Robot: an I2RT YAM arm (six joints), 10 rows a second.
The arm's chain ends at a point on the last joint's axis. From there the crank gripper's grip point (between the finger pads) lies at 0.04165 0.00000 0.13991 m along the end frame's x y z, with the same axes.
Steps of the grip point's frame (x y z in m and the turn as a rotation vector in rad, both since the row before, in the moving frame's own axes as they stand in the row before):
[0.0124 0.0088 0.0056 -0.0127 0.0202 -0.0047]
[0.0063 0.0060 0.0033 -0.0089 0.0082 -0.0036]
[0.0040 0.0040 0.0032 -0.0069 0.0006 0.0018]
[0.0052 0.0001 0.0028 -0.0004 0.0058 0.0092]
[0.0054 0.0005 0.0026 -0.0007 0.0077 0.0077]
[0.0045 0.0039 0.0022 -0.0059 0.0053 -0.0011]
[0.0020 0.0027 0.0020 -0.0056 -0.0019 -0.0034]
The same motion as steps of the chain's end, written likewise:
[0.0096 0.0072 0.0065 -0.0127 0.0202 -0.0047]
[0.0052 0.0049 0.0037 -0.0089 0.0082 -0.0036]
[0.0039 0.0030 0.0032 -0.0069 0.0006 0.0018]
[0.0044 -0.0003 0.0030 -0.0004 0.0058 0.0092]
[0.0043 0.0001 0.0029 -0.0007 0.0077 0.0077]
[0.0038 0.0031 0.0024 -0.0059 0.0053 -0.0011]
[0.0023 0.0021 0.0019 -0.0056 -0.0019 -0.0034]

